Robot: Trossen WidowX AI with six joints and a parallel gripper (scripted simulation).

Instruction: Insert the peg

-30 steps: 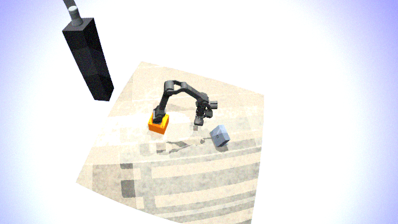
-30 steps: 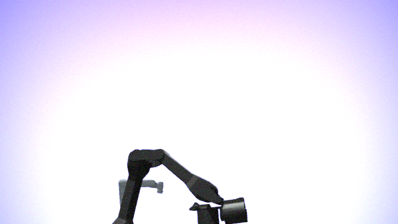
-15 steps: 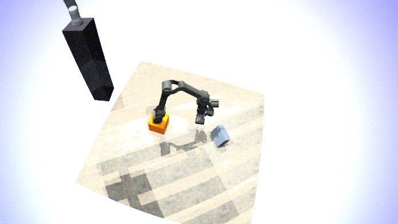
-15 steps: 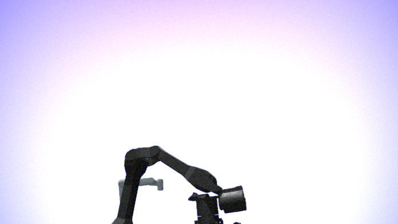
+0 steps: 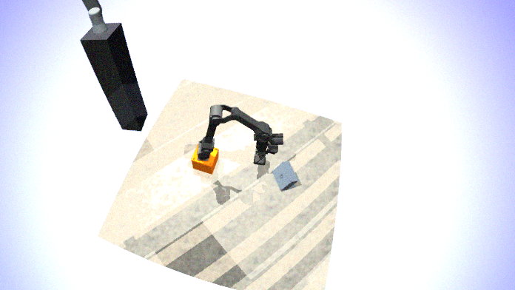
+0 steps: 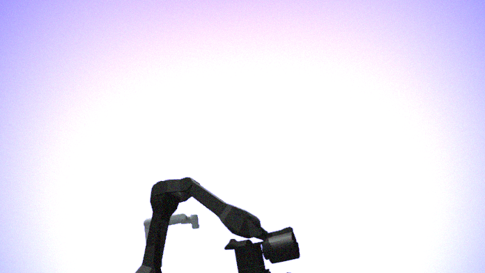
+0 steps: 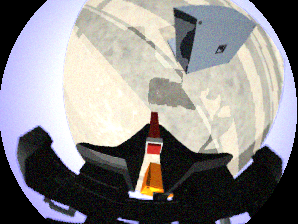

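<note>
My gripper tip is now 15 cm short of the sloped panel, 10 cm to the left of it and 4 cm above it. Round my gripper tip: red peg (2 cm above).
</note>
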